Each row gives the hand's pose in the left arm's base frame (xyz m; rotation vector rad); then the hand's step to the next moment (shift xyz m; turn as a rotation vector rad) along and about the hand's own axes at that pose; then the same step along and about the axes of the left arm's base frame.
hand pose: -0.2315 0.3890 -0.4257 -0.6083 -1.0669 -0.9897
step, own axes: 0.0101 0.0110 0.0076 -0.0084 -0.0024 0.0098
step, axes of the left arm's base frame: 0.0079 0.0075 0.0127 -0.0076 0.0099 -0.0040
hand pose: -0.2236 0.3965 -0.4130 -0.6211 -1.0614 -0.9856
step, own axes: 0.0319 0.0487 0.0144 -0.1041 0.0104 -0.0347
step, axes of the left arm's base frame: 0.0421 0.0223 0.0364 0.0083 0.0136 -0.1091
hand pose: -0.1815 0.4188 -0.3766 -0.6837 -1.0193 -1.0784
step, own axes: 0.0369 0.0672 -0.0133 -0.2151 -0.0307 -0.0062
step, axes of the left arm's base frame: 0.0718 -0.0019 0.0298 -0.0532 0.0659 -0.2002
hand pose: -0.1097 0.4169 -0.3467 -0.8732 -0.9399 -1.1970
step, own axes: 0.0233 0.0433 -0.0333 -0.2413 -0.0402 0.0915
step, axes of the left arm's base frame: 0.0494 -0.0322 0.0069 -0.0777 0.1638 -0.1880
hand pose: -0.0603 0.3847 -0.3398 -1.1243 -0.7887 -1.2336
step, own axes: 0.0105 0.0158 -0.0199 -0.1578 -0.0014 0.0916
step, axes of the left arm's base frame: 0.0154 -0.0228 0.0003 -0.0232 0.1363 -0.1191
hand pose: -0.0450 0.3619 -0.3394 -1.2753 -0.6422 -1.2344
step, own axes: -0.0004 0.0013 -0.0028 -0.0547 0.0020 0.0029
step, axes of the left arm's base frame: 0.0004 -0.0027 -0.0015 -0.0131 0.0199 -0.0494
